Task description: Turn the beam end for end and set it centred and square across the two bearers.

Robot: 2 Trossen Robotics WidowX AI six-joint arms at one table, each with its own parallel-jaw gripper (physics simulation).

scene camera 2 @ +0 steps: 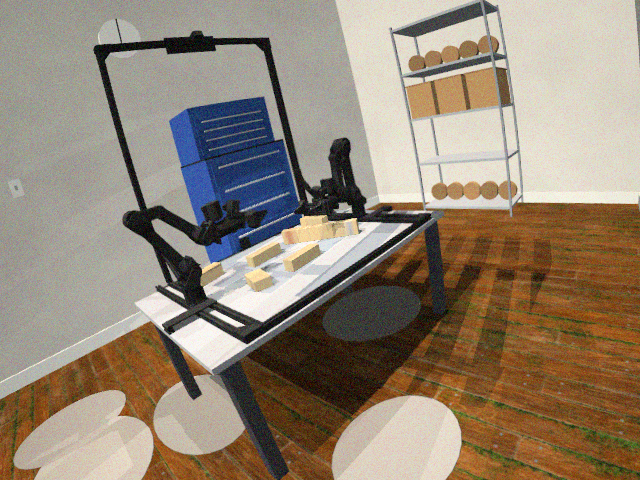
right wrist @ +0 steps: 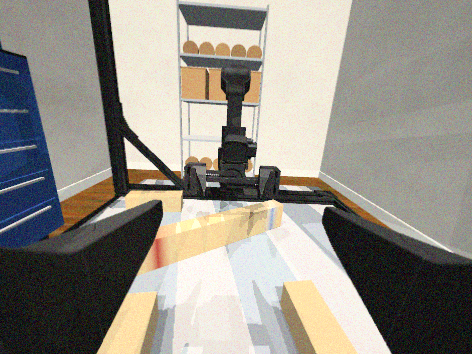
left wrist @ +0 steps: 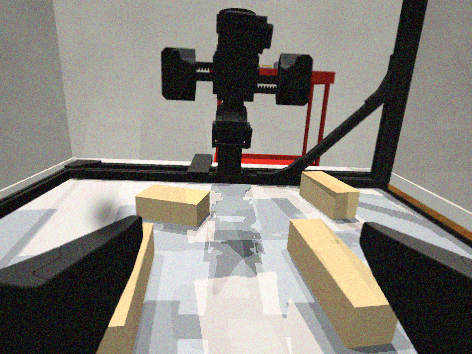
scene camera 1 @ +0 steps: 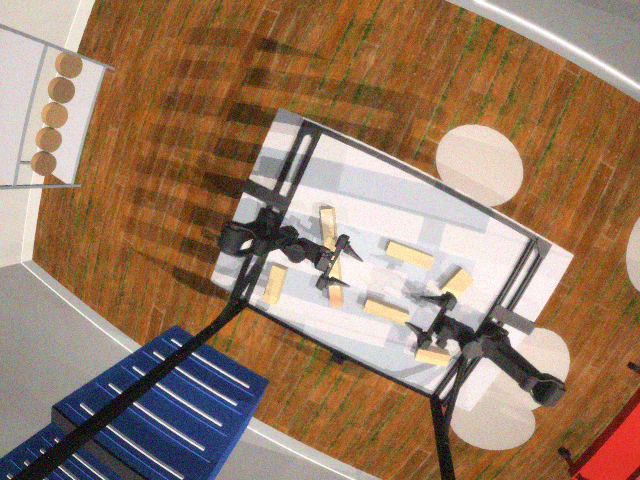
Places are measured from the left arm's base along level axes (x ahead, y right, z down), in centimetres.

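Where they show: left gripper, fingertip midpoint: (scene camera 2: 301, 212) (right wrist: 232, 195) (left wrist: 253, 229) (scene camera 1: 356, 274); right gripper, fingertip midpoint: (scene camera 2: 260, 210) (right wrist: 244, 210) (left wrist: 239, 71) (scene camera 1: 412, 309); left arm's base at its link origin: (scene camera 2: 359, 215) (right wrist: 229, 191) (scene camera 1: 271, 219); right arm's base at its link origin: (scene camera 2: 196, 301) (left wrist: 229, 171) (scene camera 1: 490, 329).
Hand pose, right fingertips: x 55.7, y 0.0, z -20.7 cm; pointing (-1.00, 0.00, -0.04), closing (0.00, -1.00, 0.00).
Each offset is from my right fingertips to the top centre of the thing.
The long wooden beam @(dy +2.2, dx -29.1, dz +16.3 cm) (scene camera 1: 327, 224) (scene camera 2: 310, 231) (right wrist: 215, 233) lies on the table, a red band near one end and a blue band near the other, both clear in the right wrist view. Two parallel wooden blocks, apparently the bearers, are one @(dy -11.2, dx -5.7, dz +18.2 cm) (scene camera 1: 409, 254) (scene camera 2: 301, 257) (left wrist: 340, 270) and another @(dy +11.0, dx -3.1, dz +18.2 cm) (scene camera 1: 386, 311) (scene camera 2: 263, 253) (right wrist: 135, 320), apart from the beam. My left gripper (scene camera 1: 354, 272) (left wrist: 253, 229) is open and empty, low over the beam, hiding its middle in scene camera 1. My right gripper (scene camera 1: 415, 311) (right wrist: 244, 210) is open and empty, raised above the table beyond the bearers.
Loose blocks lie beside the beam @(dy +21.8, dx -44.3, dz +17.9 cm) (scene camera 1: 275, 284) (scene camera 2: 314, 220), near the right arm (scene camera 1: 457, 281) (scene camera 2: 258, 279) and under the right gripper (scene camera 1: 433, 355) (scene camera 2: 211, 272). A black frame (scene camera 2: 284, 98) rises from the table edge.
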